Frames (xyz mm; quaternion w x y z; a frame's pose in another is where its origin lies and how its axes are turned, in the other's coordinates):
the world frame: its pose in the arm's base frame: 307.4 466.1 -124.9 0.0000 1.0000 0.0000 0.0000
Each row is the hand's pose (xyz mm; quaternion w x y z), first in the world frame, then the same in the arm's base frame.
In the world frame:
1: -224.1 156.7 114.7 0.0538 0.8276 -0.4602 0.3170
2: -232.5 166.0 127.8 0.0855 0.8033 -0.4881 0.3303
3: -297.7 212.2 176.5 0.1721 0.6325 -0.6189 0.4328
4: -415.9 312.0 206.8 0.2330 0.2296 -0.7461 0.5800
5: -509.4 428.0 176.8 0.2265 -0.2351 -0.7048 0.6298
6: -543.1 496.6 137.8 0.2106 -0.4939 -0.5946 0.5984
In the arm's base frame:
1: 83.3 309.4 -239.6 0.8276 -0.0538 0.3170 0.4602
2: 74.9 300.1 -252.7 0.8033 -0.0855 0.3303 0.4881
3: 9.7 253.9 -301.4 0.6325 -0.1721 0.4328 0.6189
4: -108.5 154.1 -331.7 0.2296 -0.2330 0.5800 0.7461
5: -202.0 38.1 -301.7 0.2351 0.2265 -0.6298 -0.7048
6: -235.7 -30.5 -262.7 0.4939 0.2106 -0.5984 -0.5946

